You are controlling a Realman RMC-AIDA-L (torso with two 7-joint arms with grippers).
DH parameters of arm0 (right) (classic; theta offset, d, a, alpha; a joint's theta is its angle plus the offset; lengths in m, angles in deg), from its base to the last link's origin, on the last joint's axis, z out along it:
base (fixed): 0 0 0 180
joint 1: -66.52 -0.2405 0 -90
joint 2: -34.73 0 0 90
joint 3: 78.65 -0.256 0 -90
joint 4: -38.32 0 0 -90
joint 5: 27.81 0.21 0 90
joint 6: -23.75 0 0 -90
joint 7: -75.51 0.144 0 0
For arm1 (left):
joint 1: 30.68 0.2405 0 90
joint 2: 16.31 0 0 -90
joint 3: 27.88 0.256 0 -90
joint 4: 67.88 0 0 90
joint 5: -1.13 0.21 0 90
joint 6: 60.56 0 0 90
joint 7: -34.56 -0.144 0 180
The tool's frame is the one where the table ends.
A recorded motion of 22 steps. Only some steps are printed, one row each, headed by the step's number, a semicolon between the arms.
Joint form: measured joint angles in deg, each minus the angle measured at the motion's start. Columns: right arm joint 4, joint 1, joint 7, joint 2, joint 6, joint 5, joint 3; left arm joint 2, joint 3, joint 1, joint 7, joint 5, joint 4, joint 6.
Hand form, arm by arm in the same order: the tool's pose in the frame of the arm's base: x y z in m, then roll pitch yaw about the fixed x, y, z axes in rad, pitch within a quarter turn. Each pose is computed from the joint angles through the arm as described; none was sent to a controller.
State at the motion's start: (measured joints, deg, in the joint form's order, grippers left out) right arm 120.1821 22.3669 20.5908 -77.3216 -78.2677 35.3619 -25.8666; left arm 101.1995 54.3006 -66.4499 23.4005 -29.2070 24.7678 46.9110
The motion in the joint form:
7: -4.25 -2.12 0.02 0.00 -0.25 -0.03 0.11; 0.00 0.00 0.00 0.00 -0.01 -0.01 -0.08
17: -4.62 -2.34 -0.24 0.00 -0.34 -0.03 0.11; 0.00 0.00 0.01 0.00 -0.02 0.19 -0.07
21: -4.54 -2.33 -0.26 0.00 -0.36 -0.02 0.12; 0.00 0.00 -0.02 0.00 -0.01 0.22 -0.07
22: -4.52 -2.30 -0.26 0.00 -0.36 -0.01 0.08; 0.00 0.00 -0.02 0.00 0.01 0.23 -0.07
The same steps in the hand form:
7: 0.0799 0.3795 0.1042 -2.9744 0.2384 -0.2403; -0.1417 0.3240 0.0309 -2.6092 0.2167 0.9612
17: 0.0795 0.3799 0.1034 -2.9791 0.2371 -0.2378; -0.1411 0.3240 0.0312 -2.6089 0.2152 0.9584
21: 0.0793 0.3797 0.1035 -2.9785 0.2367 -0.2363; -0.1409 0.3241 0.0312 -2.6087 0.2150 0.9575
22: 0.0795 0.3797 0.1037 -2.9780 0.2374 -0.2366; -0.1409 0.3241 0.0313 -2.6083 0.2149 0.9575

